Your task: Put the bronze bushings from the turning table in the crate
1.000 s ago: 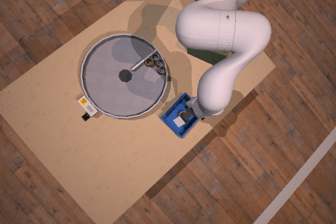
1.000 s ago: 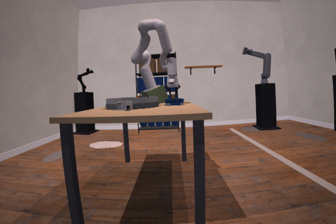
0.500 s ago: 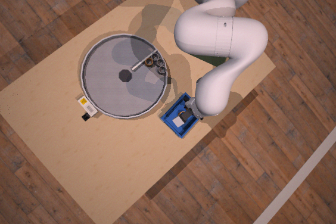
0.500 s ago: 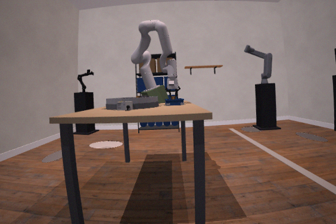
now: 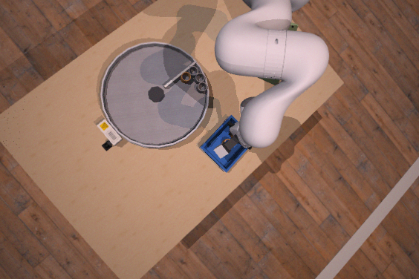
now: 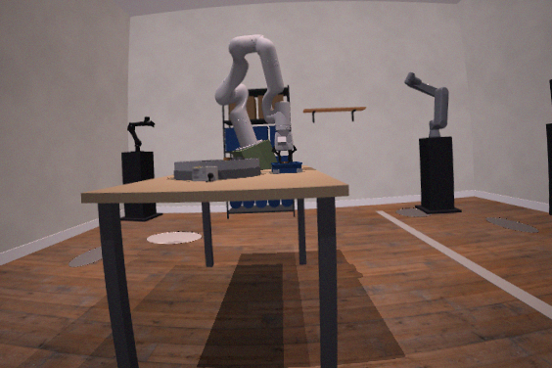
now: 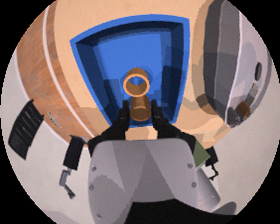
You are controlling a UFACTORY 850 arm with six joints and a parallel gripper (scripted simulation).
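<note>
Right now the blue crate is 4 cm below my hand, 4 cm ahead of it and 1 cm to the left of it. From my hand the other things lie so: round grey turning table (32 cm to the right, 18 cm ahead, 1 cm below).
</note>
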